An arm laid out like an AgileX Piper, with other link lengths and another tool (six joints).
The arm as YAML. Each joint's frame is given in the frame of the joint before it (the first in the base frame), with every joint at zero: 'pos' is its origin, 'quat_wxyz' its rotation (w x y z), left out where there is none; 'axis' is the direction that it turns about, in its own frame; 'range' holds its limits. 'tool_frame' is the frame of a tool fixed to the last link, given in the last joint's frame.
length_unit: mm
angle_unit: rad
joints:
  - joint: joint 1
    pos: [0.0, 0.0, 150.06]
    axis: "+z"
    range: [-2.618, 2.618]
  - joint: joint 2
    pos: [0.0, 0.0, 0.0]
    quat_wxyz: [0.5, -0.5, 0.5, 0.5]
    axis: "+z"
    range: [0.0, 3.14]
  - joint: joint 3
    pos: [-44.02, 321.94, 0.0]
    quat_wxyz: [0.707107, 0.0, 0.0, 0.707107]
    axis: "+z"
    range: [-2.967, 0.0]
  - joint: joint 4
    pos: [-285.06, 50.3, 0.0]
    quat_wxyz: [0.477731, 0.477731, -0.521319, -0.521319]
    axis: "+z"
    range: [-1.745, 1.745]
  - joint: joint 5
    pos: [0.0, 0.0, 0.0]
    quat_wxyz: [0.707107, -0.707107, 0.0, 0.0]
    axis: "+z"
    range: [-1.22, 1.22]
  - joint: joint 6
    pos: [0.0, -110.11, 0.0]
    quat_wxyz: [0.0, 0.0, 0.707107, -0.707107]
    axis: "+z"
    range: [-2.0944, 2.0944]
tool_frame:
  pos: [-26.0, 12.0, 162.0]
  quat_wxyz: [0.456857, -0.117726, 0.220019, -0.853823]
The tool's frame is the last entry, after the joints.
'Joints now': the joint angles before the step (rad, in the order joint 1, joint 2, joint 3, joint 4, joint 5, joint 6). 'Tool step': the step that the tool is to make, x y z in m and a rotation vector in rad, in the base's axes. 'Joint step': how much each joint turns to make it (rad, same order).
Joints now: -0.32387 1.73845 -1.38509 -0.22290 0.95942 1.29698
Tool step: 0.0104 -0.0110 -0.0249 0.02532 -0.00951 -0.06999
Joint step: -0.02271 0.06195 0.00011 0.00252 -0.05298 0.06244
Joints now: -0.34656 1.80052 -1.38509 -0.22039 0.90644 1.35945
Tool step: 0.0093 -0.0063 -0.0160 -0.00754 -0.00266 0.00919
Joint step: -0.00450 0.04117 -0.00002 -0.01037 -0.04746 -0.00019
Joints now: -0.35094 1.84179 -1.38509 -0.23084 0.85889 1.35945
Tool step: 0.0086 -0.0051 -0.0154 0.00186 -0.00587 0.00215
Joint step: -0.00718 0.03961 -0.00220 0.00009 -0.04345 -0.00018
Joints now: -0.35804 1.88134 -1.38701 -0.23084 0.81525 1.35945
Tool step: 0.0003 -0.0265 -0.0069 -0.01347 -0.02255 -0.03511
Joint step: -0.04934 0.02185 -0.00009 -0.00960 -0.04904 0.00014
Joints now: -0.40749 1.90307 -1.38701 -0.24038 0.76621 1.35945
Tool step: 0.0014 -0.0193 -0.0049 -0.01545 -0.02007 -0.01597
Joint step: -0.03353 0.01720 -0.00013 -0.00955 -0.04373 -0.00430
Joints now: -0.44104 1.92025 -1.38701 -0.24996 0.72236 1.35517
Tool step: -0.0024 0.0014 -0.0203 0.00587 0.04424 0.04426
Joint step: -0.00012 0.03995 -0.00012 0.00580 -0.00559 -0.05035
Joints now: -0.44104 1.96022 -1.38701 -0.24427 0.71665 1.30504
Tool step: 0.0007 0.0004 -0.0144 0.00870 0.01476 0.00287
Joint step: 0.00006 0.02999 0.00022 -0.00004 -0.01353 0.00009
